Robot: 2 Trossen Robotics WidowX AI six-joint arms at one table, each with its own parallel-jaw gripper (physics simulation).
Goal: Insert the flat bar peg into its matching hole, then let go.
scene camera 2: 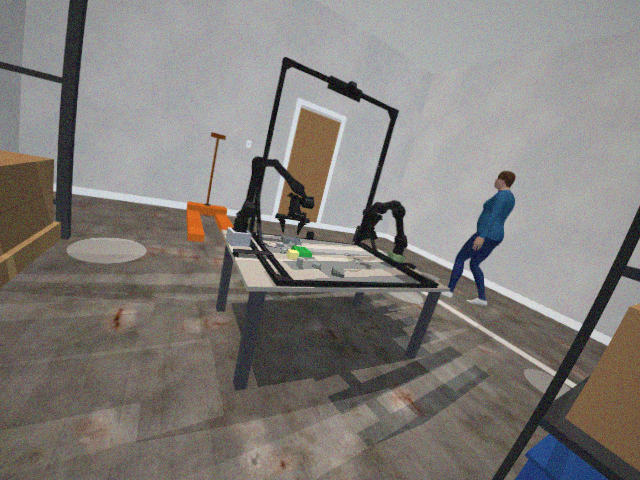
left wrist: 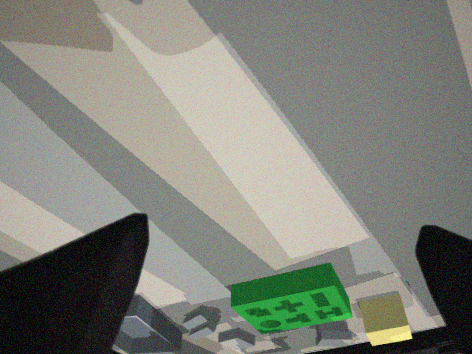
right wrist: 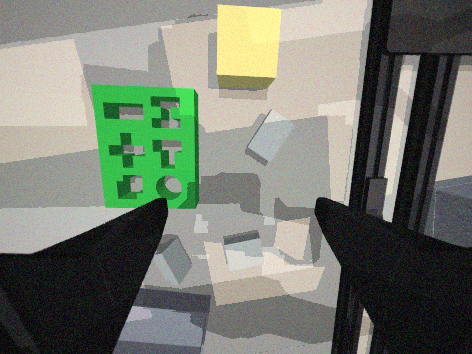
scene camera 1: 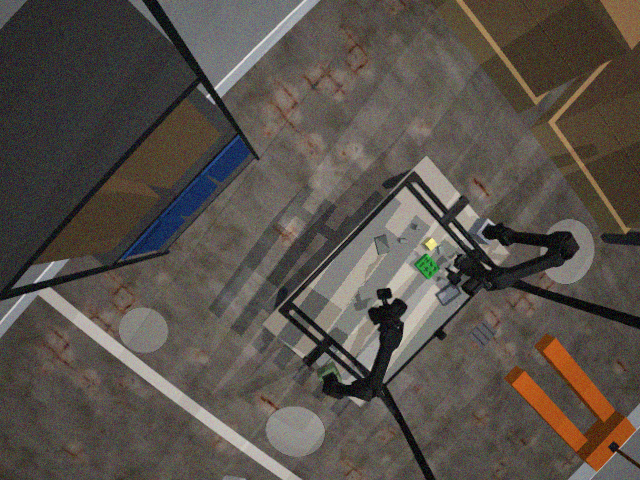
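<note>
A green board (scene camera 1: 426, 266) (scene camera 2: 302, 251) (left wrist: 291, 298) (right wrist: 147, 147) with several shaped holes lies flat on the table; its bar-shaped slot (right wrist: 123, 110) is at one corner. A pale grey flat block (right wrist: 270, 137) lies tilted on the table beside the board. Other grey pegs (right wrist: 243, 247) (right wrist: 173, 258) lie nearer the fingers. My right gripper (scene camera 1: 456, 270) (scene camera 2: 291, 225) (right wrist: 242, 204) is open and empty, hovering above these pegs beside the board. My left gripper (scene camera 1: 385, 293) (scene camera 2: 363, 238) is open and empty, low over the table's middle, away from the board; only one finger shows in the left wrist view.
A yellow cube (scene camera 1: 430, 244) (scene camera 2: 292, 254) (left wrist: 387, 317) (right wrist: 248, 42) stands next to the board. A grey tray (scene camera 1: 448, 294) (right wrist: 161, 323) lies near the right gripper. A black frame (scene camera 2: 272, 119) (right wrist: 375, 105) rims the table. A person (scene camera 2: 485, 238) walks beyond the table.
</note>
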